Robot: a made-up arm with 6 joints. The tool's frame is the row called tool. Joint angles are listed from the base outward. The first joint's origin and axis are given. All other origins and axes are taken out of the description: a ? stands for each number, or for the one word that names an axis. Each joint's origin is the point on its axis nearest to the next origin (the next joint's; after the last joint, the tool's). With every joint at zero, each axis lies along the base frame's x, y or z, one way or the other. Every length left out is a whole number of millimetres.
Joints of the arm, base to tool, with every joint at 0 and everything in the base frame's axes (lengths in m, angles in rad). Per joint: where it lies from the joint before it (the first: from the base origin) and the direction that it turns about. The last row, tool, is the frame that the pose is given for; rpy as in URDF.
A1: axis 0 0 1 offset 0 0 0.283
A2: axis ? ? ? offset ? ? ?
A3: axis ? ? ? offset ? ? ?
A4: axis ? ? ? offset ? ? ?
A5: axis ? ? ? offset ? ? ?
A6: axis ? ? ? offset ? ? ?
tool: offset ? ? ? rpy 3.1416 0 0
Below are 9 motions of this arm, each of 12 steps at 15 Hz.
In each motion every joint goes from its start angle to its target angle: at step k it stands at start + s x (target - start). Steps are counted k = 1, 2, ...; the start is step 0. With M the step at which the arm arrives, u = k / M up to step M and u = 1 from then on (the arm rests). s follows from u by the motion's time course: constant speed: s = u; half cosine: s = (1 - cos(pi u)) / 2; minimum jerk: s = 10 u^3 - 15 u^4 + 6 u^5.
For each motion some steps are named. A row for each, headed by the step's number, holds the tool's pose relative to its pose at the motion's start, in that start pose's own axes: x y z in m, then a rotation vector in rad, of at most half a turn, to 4 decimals.
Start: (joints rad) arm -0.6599 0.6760 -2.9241 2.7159 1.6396 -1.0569
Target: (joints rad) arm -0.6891 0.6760 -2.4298 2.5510 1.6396 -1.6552
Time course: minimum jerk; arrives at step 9
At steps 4, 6, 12:
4: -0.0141 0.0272 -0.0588 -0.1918 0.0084 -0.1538
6: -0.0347 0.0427 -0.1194 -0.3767 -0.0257 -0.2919
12: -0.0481 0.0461 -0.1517 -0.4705 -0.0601 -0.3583

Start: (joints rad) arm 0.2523 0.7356 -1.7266 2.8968 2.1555 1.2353
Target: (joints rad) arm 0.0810 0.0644 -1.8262 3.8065 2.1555 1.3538
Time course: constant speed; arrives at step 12
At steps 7, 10, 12:
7: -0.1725 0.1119 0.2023 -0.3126 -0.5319 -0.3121
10: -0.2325 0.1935 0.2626 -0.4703 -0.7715 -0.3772
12: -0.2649 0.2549 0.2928 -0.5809 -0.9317 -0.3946

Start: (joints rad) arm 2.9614 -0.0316 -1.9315 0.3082 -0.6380 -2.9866
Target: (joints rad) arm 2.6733 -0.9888 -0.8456 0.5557 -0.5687 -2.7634
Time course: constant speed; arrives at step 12
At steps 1, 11, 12:
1: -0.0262 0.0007 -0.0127 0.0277 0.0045 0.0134
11: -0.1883 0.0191 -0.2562 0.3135 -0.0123 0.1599
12: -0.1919 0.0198 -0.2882 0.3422 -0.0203 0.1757

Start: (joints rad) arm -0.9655 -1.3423 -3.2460 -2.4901 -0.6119 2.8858
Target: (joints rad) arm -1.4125 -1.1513 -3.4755 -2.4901 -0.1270 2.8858
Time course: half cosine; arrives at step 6
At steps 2, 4, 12:
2: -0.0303 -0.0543 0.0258 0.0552 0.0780 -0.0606
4: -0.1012 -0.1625 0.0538 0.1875 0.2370 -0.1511
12: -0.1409 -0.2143 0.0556 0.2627 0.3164 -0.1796

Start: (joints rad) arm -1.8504 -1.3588 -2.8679 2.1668 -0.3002 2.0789
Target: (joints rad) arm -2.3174 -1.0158 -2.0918 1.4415 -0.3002 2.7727
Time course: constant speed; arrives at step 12
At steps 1, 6, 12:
1: 0.0336 -0.0194 0.0027 0.0537 0.0479 -0.0474
6: 0.1797 -0.1319 -0.0145 0.3048 0.2677 -0.3239
12: 0.2844 -0.2908 -0.0859 0.5835 0.4895 -0.7121

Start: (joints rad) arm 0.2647 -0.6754 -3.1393 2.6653 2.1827 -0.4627
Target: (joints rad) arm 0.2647 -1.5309 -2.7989 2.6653 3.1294 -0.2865
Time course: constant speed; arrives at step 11
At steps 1, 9, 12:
1: 0.0177 -0.0119 0.0367 0.0443 -0.1204 -0.0010
9: 0.0576 -0.1338 0.3166 0.2785 -1.1246 0.0178
12: 0.0443 -0.1677 0.3765 0.3025 -1.3840 0.0269

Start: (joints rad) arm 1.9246 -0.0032 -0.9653 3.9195 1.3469 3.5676
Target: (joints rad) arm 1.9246 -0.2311 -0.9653 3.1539 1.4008 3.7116
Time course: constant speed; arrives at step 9
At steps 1, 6, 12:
1: 0.0078 -0.0131 0.0003 0.0891 -0.0140 0.0139
6: 0.0495 -0.0757 -0.0104 0.5347 -0.0852 0.0645
12: 0.0759 -0.1086 -0.0259 0.8004 -0.1315 0.0750

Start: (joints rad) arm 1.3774 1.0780 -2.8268 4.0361 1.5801 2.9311
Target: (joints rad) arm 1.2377 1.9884 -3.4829 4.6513 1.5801 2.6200
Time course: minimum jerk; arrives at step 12
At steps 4, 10, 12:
4: -0.0239 0.0907 -0.0417 -0.1188 -0.0366 -0.1267
10: 0.0276 0.4178 -0.1903 -0.5605 -0.1735 -0.5783
12: 0.0351 0.4316 -0.1969 -0.5821 -0.1802 -0.5988

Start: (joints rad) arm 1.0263 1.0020 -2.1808 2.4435 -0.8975 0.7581
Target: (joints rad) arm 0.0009 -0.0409 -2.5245 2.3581 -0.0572 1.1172
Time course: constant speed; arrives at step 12
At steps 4, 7, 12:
4: -0.1043 -0.2549 -0.1099 -0.0243 -0.5569 0.5216
7: -0.0954 -0.4350 -0.2579 0.0575 -1.0490 0.7517
12: 0.0507 -0.5506 -0.5891 0.3313 -1.8948 0.6583

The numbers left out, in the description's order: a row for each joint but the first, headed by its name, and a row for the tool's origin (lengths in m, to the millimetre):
A2: axis 0 1 0, xyz 0 0 0
A3: axis 0 1 0, xyz 0.072 0 0.382
A4: axis 0 0 -1, xyz 0.053 0 -0.233
A5: axis 0 1 0, xyz 0 0 0
A6: axis 0 0 -1, xyz 0.068 0 -0.087
tool: xyz 0 0 0

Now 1 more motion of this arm.
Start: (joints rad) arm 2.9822 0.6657 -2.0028 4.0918 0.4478 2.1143
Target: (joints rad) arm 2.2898 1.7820 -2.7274 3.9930 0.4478 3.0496
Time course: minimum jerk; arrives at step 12
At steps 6, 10, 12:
6: -0.2868 0.1815 0.1139 -0.3474 -0.1448 0.3675
10: -0.5627 0.3642 0.0344 -0.7245 -0.1593 0.7404
12: -0.5822 0.3751 0.0214 -0.7548 -0.1550 0.7694

